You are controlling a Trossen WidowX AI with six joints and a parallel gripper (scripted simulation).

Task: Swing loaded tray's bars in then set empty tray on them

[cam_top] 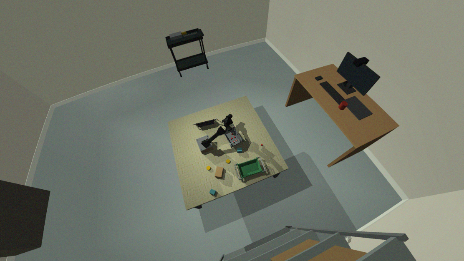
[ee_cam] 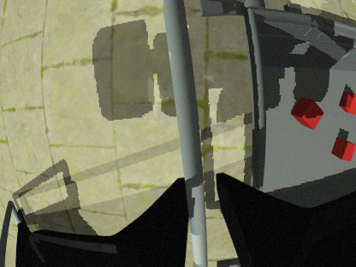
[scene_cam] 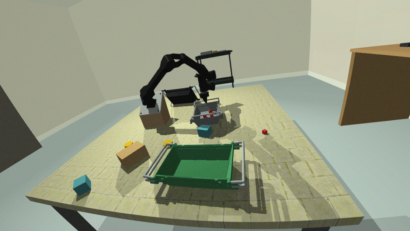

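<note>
Right now my gripper tip is 26 cm past the black tray, 20 cm to the right of it and 2 cm below it. Also, from my gripper tip: tan box: 29 cm behind, 54 cm to the right, 2 cm below.
</note>
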